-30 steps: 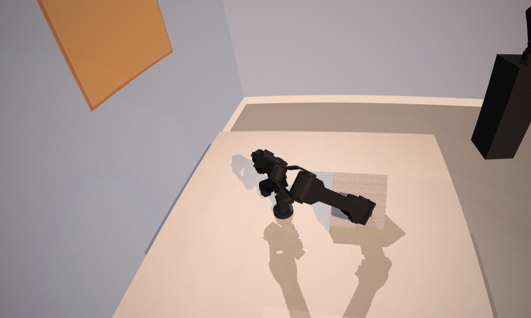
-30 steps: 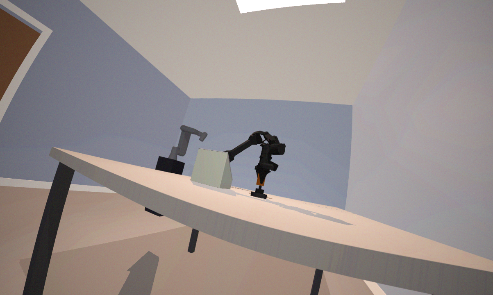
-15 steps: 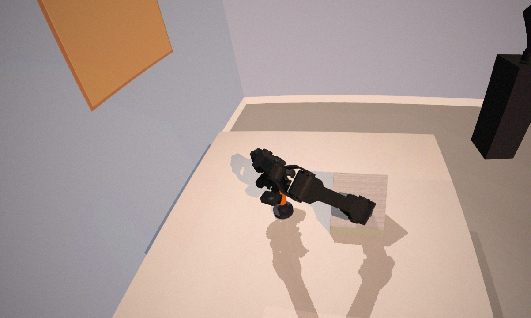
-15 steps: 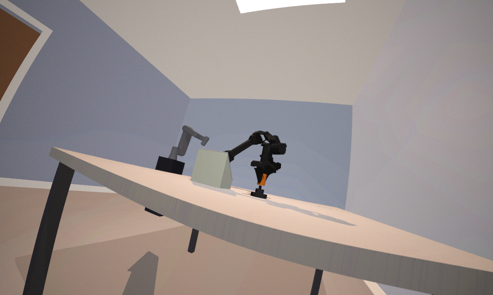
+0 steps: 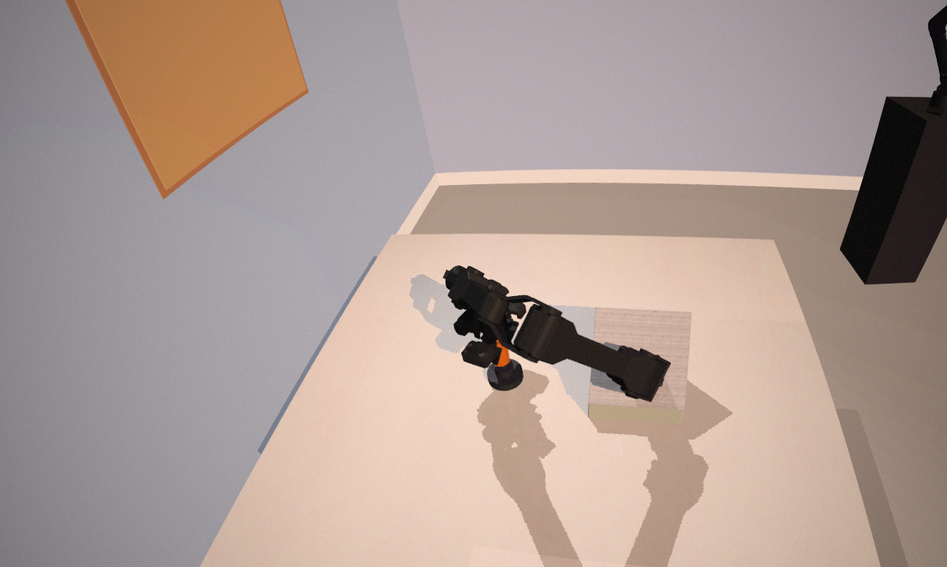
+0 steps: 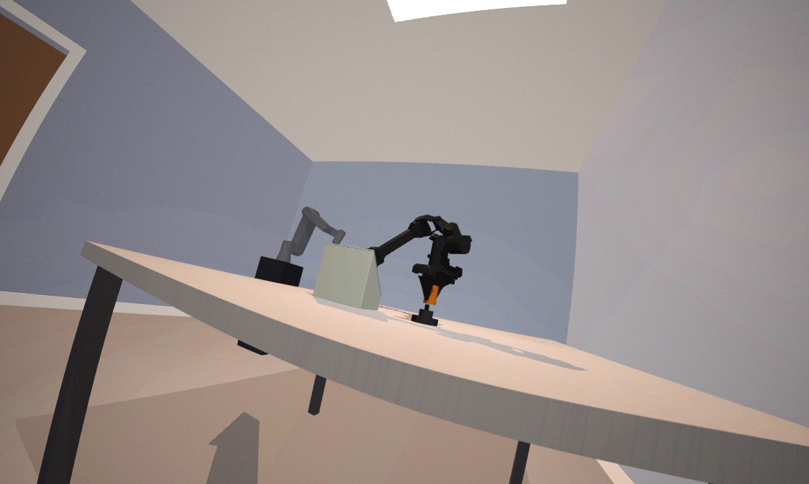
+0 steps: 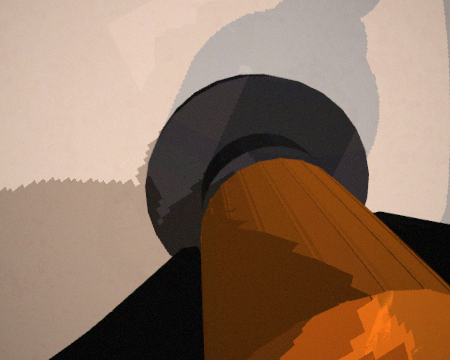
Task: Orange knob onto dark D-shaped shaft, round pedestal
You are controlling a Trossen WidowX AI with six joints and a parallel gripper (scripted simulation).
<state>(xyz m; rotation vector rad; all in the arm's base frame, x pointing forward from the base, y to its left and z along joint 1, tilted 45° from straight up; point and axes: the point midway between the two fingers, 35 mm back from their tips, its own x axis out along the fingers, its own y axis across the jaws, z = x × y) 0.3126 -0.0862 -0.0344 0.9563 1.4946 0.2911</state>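
The orange knob is 2 cm above my gripper tip. The rest, counted from my gripper tip: pedestal 1 cm behind, 4 cm below.
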